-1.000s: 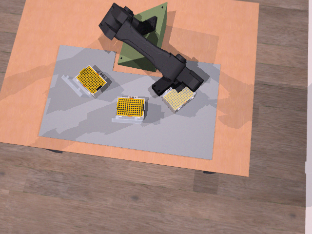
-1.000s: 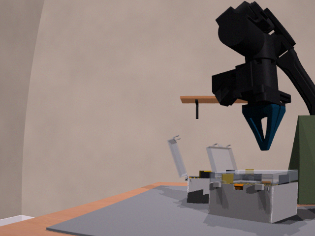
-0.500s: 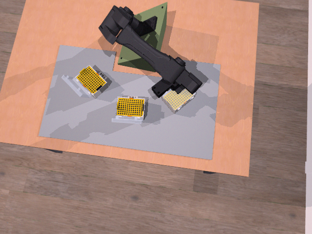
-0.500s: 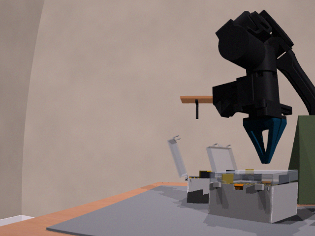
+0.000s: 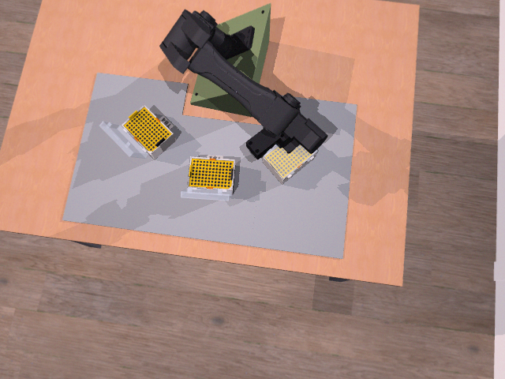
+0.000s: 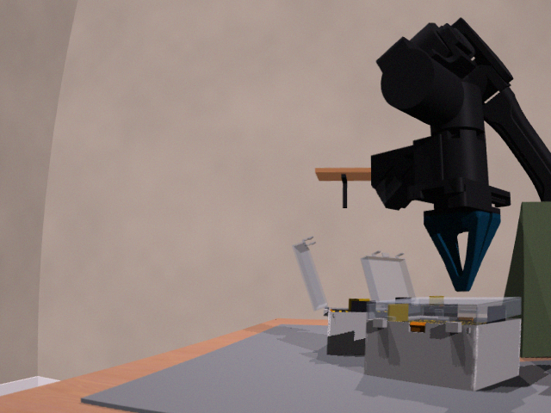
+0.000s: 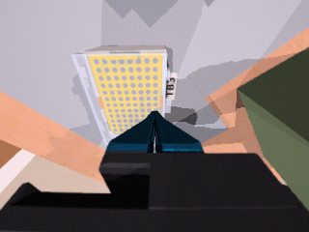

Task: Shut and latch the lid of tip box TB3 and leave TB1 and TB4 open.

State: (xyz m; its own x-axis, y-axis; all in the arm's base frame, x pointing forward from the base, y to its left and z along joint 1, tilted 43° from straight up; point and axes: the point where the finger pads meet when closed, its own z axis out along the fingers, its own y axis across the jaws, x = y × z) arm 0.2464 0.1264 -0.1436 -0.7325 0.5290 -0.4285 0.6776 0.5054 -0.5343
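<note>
The box insert lies 20 mm ahead of my hand, 20 mm to the left of it and 30 mm below it. Also, from my hand: tip box 20 mm ahead, 20 mm to the left, 40 mm below.
</note>
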